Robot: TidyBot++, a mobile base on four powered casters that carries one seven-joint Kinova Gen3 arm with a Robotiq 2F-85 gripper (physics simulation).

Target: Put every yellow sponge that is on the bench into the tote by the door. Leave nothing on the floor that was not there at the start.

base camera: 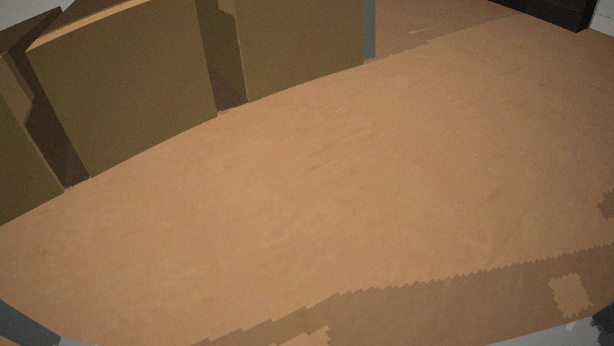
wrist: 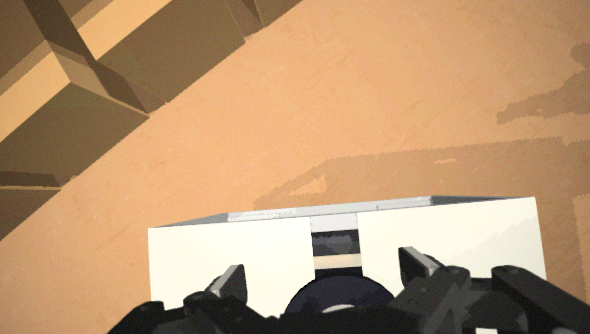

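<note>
My gripper point(wrist: 321, 273) is open, with its two black fingers wide apart at the bottom of the wrist view. Nothing shows between the fingers except the white top of my own base behind them. The gripper does not show in the base camera view. No yellow sponge, bench top or tote can be made out in either view.
A row of brown box-like blocks point(base camera: 125, 85) point(wrist: 170, 60) stands on the floor point(base camera: 300, 200) point(wrist: 375, 100) at the left, with narrow gaps. A grey-blue upright point(base camera: 369, 30) is at their far end. A black object point(base camera: 555, 10) stands at the far right. My white base point(wrist: 450, 235) is below the gripper.
</note>
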